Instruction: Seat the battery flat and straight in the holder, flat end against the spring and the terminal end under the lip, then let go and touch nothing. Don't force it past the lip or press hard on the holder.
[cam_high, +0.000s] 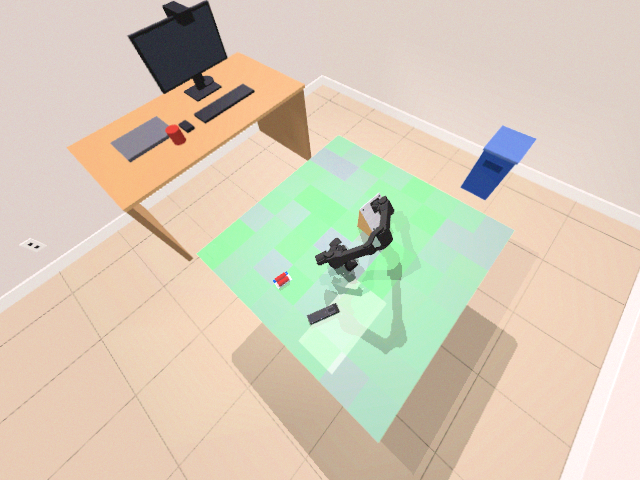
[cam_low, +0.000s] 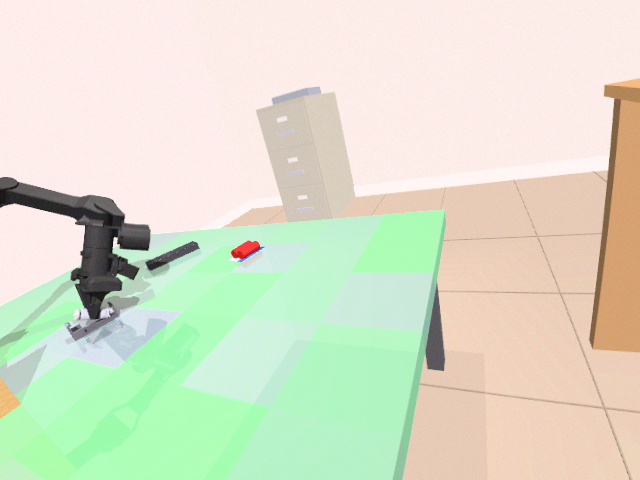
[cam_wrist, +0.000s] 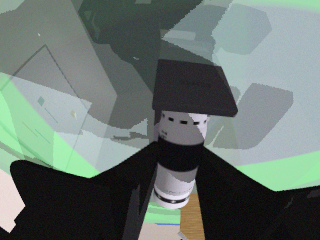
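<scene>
The battery is 10 mm above my gripper tip. Also, from my gripper tip: blue-edged card: 360 mm ahead, 140 mm to the right, 10 mm below.
</scene>
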